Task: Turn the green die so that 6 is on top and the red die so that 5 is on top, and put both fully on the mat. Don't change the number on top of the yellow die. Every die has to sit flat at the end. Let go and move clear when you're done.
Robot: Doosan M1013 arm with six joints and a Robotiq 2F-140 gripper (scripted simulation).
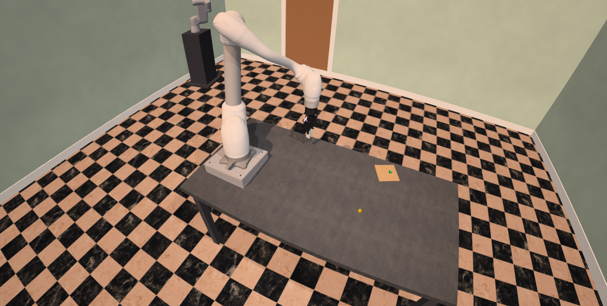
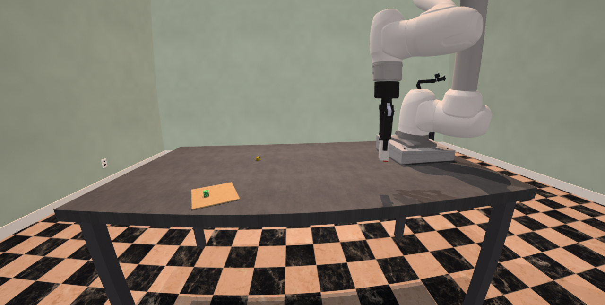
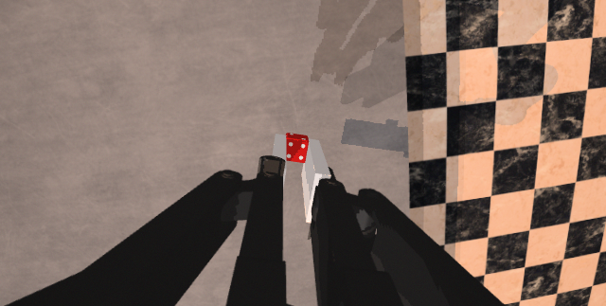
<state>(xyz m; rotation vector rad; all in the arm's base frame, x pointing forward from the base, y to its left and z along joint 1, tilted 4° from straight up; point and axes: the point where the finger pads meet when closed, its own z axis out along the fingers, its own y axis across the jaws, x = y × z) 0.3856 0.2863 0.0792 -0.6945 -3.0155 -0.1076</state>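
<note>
Now: hand 3 cm above the red die and 1 cm past it. Also, from my hand: yellow die 43 cm to the right, 40 cm ahead, 13 cm below; then orange mat 55 cm ahead, 13 cm below, 9 cm to the right; then green die 57 cm ahead, 12 cm below, 8 cm to the right.
</note>
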